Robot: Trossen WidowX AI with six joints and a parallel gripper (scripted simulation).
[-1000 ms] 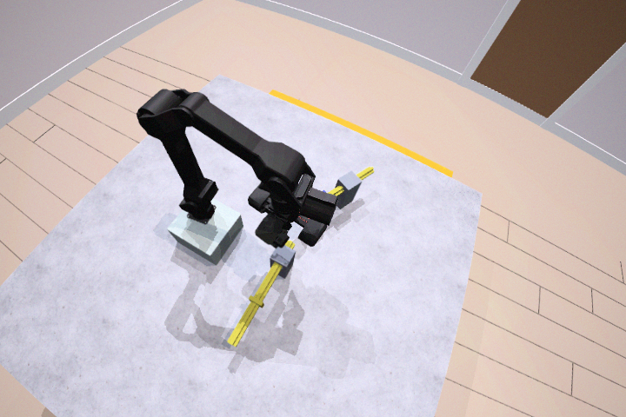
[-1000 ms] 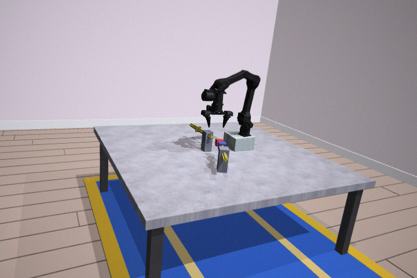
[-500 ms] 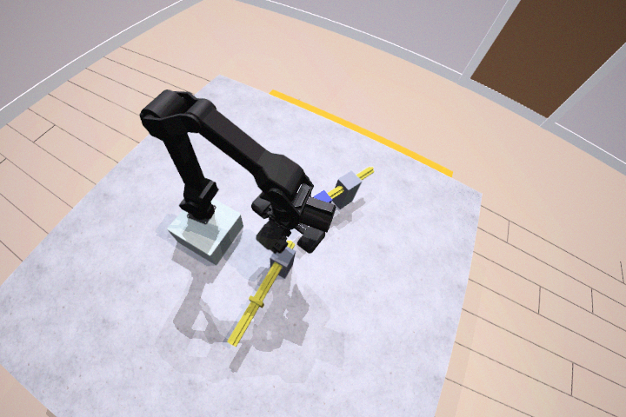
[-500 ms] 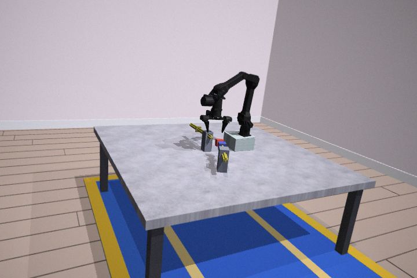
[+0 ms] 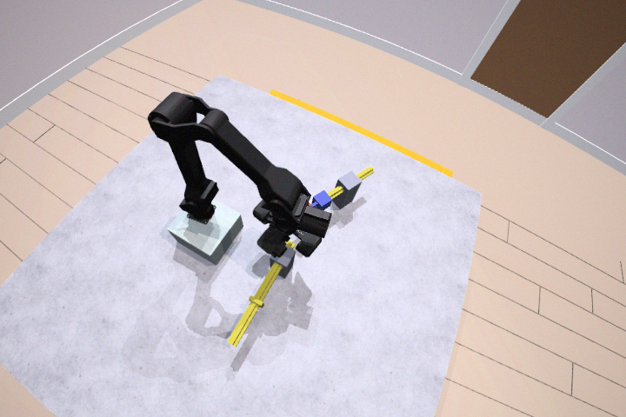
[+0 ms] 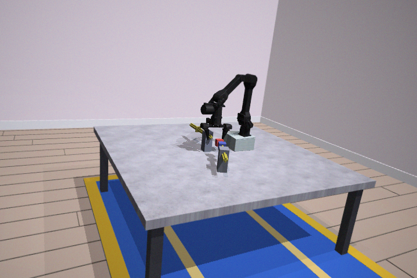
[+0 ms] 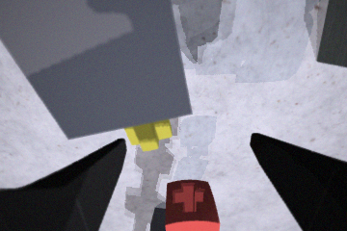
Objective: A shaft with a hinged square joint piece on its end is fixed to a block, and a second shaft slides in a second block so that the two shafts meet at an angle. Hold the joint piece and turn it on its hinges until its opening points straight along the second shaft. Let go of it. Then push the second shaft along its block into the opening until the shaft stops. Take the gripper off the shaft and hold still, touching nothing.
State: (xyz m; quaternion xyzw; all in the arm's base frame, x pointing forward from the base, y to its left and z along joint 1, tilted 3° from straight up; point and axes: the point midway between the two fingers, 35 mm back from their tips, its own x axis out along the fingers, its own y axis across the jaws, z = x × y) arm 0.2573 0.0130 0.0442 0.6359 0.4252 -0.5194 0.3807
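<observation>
The red joint piece lies 3 cm ahead of my gripper tip, 7 cm to the left of it and 1 cm above it.
</observation>
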